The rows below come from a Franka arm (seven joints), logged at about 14 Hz.
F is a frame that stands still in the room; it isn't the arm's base.
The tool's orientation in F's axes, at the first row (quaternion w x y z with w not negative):
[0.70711 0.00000 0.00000 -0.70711]
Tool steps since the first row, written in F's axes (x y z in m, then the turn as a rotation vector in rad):
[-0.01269 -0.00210 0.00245 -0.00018 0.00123 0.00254]
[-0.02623 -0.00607 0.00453 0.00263 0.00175 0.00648]
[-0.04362 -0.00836 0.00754 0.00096 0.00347 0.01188]
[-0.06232 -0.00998 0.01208 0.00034 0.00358 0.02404]
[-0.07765 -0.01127 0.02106 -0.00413 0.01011 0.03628]
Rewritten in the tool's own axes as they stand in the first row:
[0.00210 -0.01269 0.00245 -0.00123 -0.00018 0.00254]
[0.00607 -0.02623 0.00453 -0.00175 0.00263 0.00648]
[0.00836 -0.04362 0.00754 -0.00347 0.00096 0.01188]
[0.00998 -0.06232 0.01208 -0.00358 0.00034 0.02404]
[0.01127 -0.07765 0.02106 -0.01011 -0.00413 0.03628]

